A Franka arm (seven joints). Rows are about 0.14 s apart.
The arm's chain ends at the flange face. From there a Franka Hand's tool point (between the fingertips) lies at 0.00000 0.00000 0.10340 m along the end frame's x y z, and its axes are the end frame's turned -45 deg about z.
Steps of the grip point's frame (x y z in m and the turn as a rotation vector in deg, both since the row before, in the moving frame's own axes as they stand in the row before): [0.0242, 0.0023, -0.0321, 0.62, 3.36, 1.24]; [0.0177, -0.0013, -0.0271, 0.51, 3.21, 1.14]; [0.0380, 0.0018, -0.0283, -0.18, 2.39, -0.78]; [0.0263, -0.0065, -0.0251, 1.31, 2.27, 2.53]
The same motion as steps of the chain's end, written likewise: [0.0152, -0.0104, -0.0319, 2.81, 1.94, 1.24]; [0.0081, -0.0087, -0.0269, 2.63, 1.91, 1.14]; [0.0249, -0.0228, -0.0282, 1.56, 1.82, -0.78]; [0.0127, -0.0187, -0.0250, 2.53, 0.68, 2.53]
